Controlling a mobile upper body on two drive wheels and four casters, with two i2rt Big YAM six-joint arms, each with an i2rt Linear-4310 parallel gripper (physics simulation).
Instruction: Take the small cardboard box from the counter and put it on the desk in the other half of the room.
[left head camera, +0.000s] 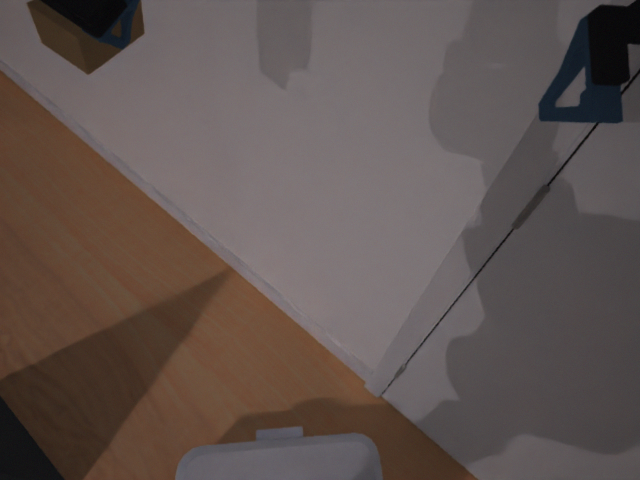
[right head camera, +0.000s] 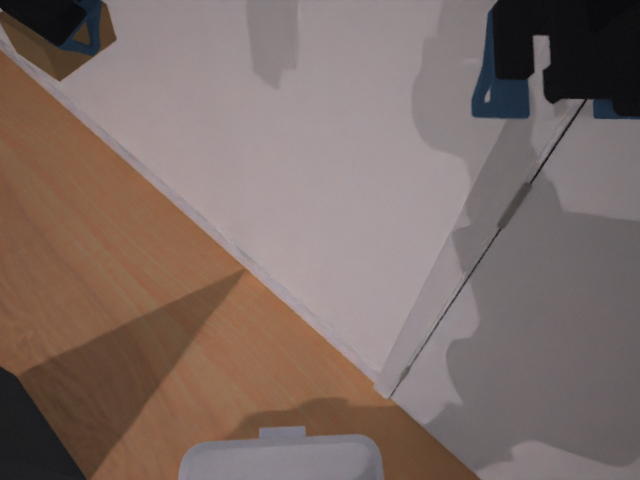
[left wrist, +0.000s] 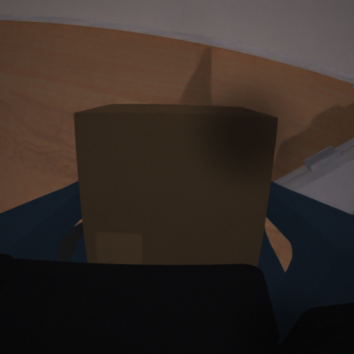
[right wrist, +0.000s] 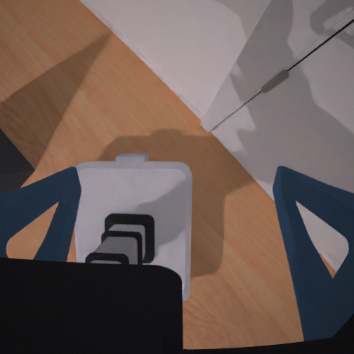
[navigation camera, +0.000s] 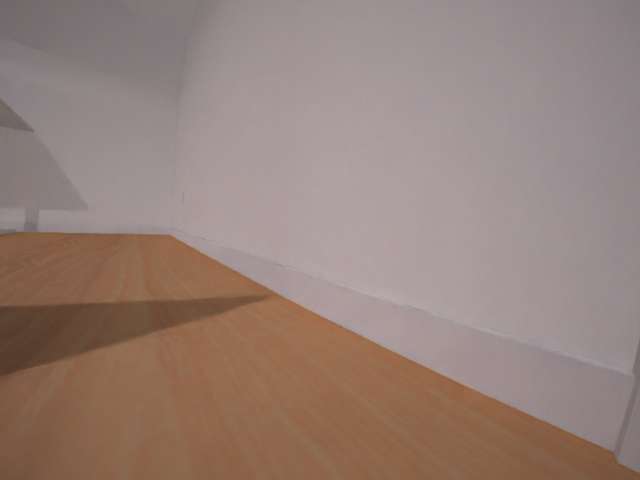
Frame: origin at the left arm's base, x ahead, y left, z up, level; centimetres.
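Seen in the pictures: left gripper, fingertip midpoint: (left head camera: 101, 28) (right head camera: 74, 37); right gripper, fingertip midpoint: (left head camera: 595, 114) (right head camera: 534, 109).
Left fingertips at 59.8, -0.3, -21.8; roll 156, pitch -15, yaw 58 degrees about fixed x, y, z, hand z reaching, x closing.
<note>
A point is followed by its place in that frame, as x, y, z.
The small brown cardboard box (left head camera: 88, 55) {53.7, -0.2, -21.4} (right head camera: 57, 60) {53.8, -0.4, -21.2} (left wrist: 175, 155) is at the upper left of both head views and fills the middle of the left wrist view. My left gripper (left wrist: 174, 178) is shut on it, a blue finger on each side, and holds it in the air. My right gripper (right head camera: 559, 116) {35.2, -44.4, -13.0} (right wrist: 176, 177) is open and empty, at the upper right of the right head view; in the left head view part of it is cut off. The counter does not show. A grey wedge at the left edge of the navigation view may be part of the desk; I cannot tell.
A white wall (left head camera: 289, 196) {83.4, -25.8, -78.0} (navigation camera: 413, 170) {73.3, -35.7, -108.1} with a skirting board (navigation camera: 439, 335) {66.9, -40.1, -134.9} runs along the wood floor (left head camera: 170, 289) {91.9, 15.8, -140.9} (navigation camera: 232, 387) {59.5, -10.3, -141.0}. A door (left head camera: 578, 320) {35.2, -70.1, -54.0} (right head camera: 578, 320) {35.1, -70.1, -52.4} is at the right. My pale base (left head camera: 279, 462) {26.4, -22.0, -114.9} (right wrist: 165, 195) shows low. A dark object (left head camera: 20, 444) {37.9, 45.4, -125.1} (right head camera: 31, 439) {35.1, 42.7, -117.9} stands lower left.
</note>
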